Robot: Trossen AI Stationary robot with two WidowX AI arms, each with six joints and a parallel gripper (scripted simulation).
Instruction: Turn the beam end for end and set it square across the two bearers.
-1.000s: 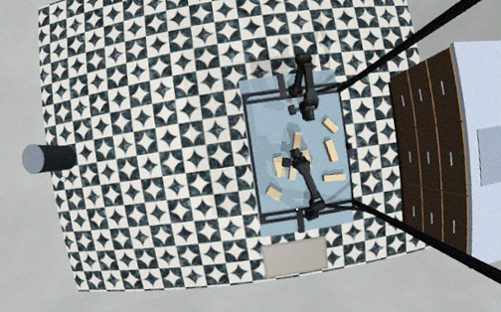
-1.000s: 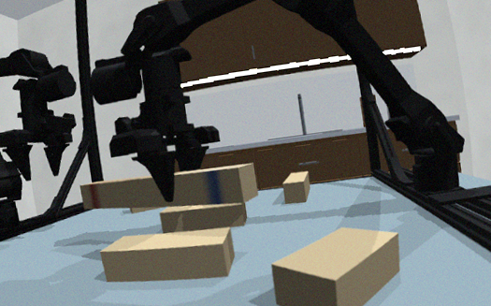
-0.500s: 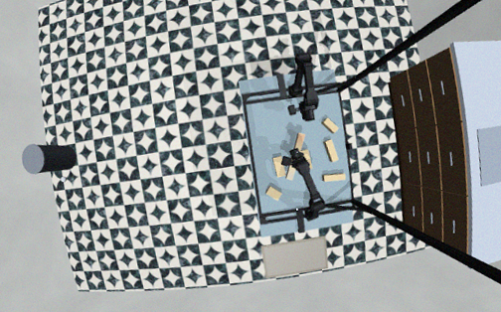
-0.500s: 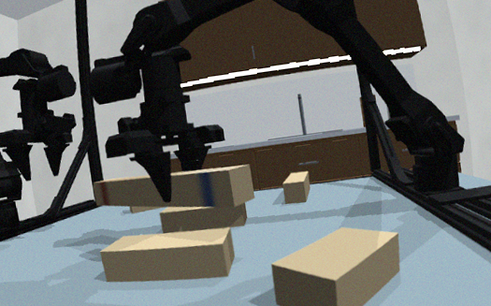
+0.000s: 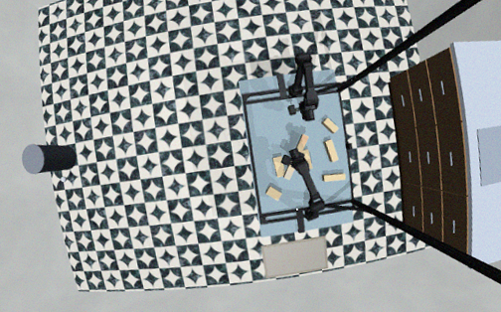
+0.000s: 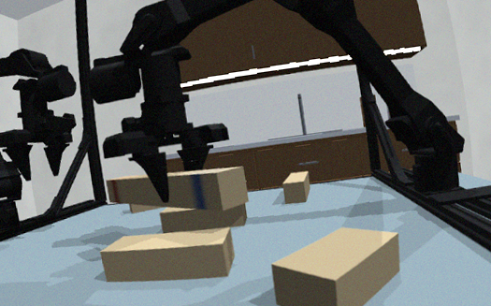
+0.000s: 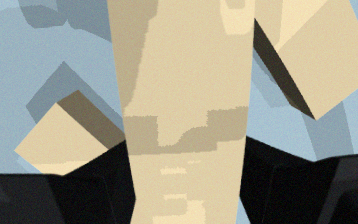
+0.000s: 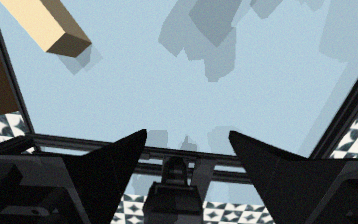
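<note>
Now: left hand 4 cm to the left of the beam, 3 cm past it and 2 cm above it.
</note>
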